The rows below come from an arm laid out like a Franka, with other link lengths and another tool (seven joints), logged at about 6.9 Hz.
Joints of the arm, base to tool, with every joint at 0 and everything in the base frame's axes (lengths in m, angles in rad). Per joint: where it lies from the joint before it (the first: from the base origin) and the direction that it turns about. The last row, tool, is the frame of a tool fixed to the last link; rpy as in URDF.
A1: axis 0 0 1 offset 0 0 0.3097
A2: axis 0 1 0 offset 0 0 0
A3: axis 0 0 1 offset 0 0 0.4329
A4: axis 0 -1 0 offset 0.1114 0 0
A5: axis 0 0 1 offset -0.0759 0 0.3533
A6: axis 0 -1 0 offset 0 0 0
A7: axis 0 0 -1 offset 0.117 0 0
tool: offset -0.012 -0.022 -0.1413 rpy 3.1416 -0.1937 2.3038
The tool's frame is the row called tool.
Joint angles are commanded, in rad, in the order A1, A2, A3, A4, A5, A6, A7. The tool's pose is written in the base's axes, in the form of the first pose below.
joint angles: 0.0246, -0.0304, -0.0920, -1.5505, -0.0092, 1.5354, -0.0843
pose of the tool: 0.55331, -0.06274, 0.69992, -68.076, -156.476, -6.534
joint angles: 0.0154, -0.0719, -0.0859, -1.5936, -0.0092, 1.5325, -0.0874
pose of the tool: 0.53454, -0.06442, 0.70241, -67.941, -156.185, -6.657
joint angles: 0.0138, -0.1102, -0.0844, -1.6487, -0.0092, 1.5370, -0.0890
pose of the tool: 0.51748, -0.06431, 0.69781, -67.547, -155.562, -6.514
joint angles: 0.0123, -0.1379, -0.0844, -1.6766, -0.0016, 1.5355, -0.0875
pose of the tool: 0.50495, -0.06384, 0.69886, -67.568, -155.213, -7.264
